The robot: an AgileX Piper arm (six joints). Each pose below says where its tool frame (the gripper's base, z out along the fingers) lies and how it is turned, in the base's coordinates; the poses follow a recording.
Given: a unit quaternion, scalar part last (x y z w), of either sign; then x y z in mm.
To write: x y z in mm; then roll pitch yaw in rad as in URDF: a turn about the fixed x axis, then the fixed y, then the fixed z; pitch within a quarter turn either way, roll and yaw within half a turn. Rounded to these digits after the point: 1 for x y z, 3 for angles.
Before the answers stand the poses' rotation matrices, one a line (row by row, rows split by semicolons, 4 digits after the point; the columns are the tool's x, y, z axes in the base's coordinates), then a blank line. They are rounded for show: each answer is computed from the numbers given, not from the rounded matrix.
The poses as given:
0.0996, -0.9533, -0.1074, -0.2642, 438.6, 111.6, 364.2
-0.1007, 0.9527, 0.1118, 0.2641, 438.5, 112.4, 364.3
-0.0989, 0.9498, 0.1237, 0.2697, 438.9, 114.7, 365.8
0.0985, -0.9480, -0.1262, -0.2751, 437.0, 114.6, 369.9
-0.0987, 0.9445, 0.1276, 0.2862, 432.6, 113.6, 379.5
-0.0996, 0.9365, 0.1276, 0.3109, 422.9, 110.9, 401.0
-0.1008, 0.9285, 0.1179, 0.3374, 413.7, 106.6, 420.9
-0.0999, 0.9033, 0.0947, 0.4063, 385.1, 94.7, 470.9
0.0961, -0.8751, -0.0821, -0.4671, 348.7, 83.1, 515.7
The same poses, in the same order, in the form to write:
-0.8406 -0.2466 0.4823; -0.1331 0.9571 0.2574; -0.5251 0.1521 -0.8373
-0.8402 -0.2509 0.4807; -0.1328 0.9547 0.2662; -0.5257 0.1598 -0.8355
-0.8350 -0.2546 0.4879; -0.1212 0.9498 0.2883; -0.5368 0.1816 -0.8239
-0.8292 -0.2562 0.4967; -0.1173 0.9487 0.2935; -0.5464 0.1851 -0.8168
-0.8167 -0.2595 0.5154; -0.1134 0.9480 0.2975; -0.5658 0.1845 -0.8036
-0.7868 -0.2659 0.5570; -0.1072 0.9476 0.3010; -0.6078 0.1771 -0.7741
-0.7520 -0.2667 0.6028; -0.1076 0.9519 0.2870; -0.6503 0.1509 -0.7445
-0.6499 -0.2574 0.7151; -0.1035 0.9621 0.2523; -0.7530 0.0899 -0.6519
-0.5451 -0.2449 0.8018; -0.0915 0.9680 0.2335; -0.8333 0.0539 -0.5501

438.6, 111.6, 364.2, 2.962, 0.553, -2.985
438.5, 112.4, 364.3, 2.953, 0.554, -2.985
438.9, 114.7, 365.8, 2.925, 0.567, -2.997
437.0, 114.6, 369.9, 2.919, 0.578, -3.001
432.6, 113.6, 379.5, 2.916, 0.601, -3.004
422.9, 110.9, 401.0, 2.917, 0.653, -3.006
413.7, 106.6, 420.9, 2.942, 0.708, -2.999
385.1, 94.7, 470.9, 3.005, 0.853, -2.984
348.7, 83.1, 515.7, 3.044, 0.985, -2.975

